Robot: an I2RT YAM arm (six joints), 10 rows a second.
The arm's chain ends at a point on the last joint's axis. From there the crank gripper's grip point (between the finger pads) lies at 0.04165 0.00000 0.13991 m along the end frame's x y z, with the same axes.
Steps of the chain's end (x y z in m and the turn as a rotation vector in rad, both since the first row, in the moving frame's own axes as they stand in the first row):
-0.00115, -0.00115, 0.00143, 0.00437, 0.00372, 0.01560
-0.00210, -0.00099, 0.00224, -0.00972, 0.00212, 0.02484
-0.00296, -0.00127, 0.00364, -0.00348, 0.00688, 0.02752
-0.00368, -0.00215, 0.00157, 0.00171, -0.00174, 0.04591
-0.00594, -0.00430, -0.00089, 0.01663, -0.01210, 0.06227
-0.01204, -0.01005, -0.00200, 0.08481, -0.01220, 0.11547
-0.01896, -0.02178, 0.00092, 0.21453, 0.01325, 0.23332
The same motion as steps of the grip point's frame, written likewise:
-0.00063, -0.00111, 0.00127, 0.00437, 0.00372, 0.01560
-0.00183, 0.00141, 0.00214, -0.00972, 0.00212, 0.02484
-0.00202, 0.00038, 0.00335, -0.00348, 0.00688, 0.02752
-0.00396, -0.00048, 0.00164, 0.00171, -0.00174, 0.04591
-0.00764, -0.00409, -0.00039, 0.01663, -0.01210, 0.06227
-0.01334, -0.01720, -0.00180, 0.08481, -0.01220, 0.11547
-0.01479, -0.04147, -0.00179, 0.21453, 0.01325, 0.23332

